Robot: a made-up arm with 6 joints.
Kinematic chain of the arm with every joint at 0, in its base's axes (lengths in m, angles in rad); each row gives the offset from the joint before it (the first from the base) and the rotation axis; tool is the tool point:
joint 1: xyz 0 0 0.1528 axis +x
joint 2: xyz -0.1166 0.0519 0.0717 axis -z
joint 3: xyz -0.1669 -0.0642 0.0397 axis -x
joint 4: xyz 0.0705 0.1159 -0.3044 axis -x
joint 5: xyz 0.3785 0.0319 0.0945 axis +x
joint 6: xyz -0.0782 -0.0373 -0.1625 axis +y
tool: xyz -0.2 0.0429 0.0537
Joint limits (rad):
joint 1: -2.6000..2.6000
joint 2: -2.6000..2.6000
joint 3: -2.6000..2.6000
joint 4: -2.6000..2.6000
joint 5: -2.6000..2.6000
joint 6: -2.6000..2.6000
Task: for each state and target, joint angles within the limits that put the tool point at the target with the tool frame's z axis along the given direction. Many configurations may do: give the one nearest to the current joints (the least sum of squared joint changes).
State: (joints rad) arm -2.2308 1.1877 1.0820 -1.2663 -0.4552 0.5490
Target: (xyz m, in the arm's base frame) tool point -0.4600 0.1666 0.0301 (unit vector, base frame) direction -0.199 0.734 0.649
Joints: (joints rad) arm -1.9668 2.0322 1.8676 -1.5406 -0.1385 1.0727
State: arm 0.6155 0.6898 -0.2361 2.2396 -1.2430 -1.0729
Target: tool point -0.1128 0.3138 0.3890 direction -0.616 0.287 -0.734
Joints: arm -0.0891 -0.0343 -1.0355 2.3075 -1.3844 -0.6478
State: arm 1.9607 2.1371 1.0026 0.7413 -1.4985 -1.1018
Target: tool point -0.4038 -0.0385 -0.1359 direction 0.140 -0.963 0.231
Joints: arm 2.5215 1.7178 1.3792 0.3969 -1.3764 -1.9515
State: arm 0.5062 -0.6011 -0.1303 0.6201 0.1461 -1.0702
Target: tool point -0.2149 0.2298 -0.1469 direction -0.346 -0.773 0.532
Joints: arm 0.3178 -1.0869 -0.0721 0.3458 0.2176 -0.7258
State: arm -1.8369 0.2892 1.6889 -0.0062 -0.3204 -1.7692
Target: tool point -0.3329 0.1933 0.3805 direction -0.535 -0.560 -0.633
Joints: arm -1.9854 0.7949 1.0819 0.7075 -0.7372 -1.2501
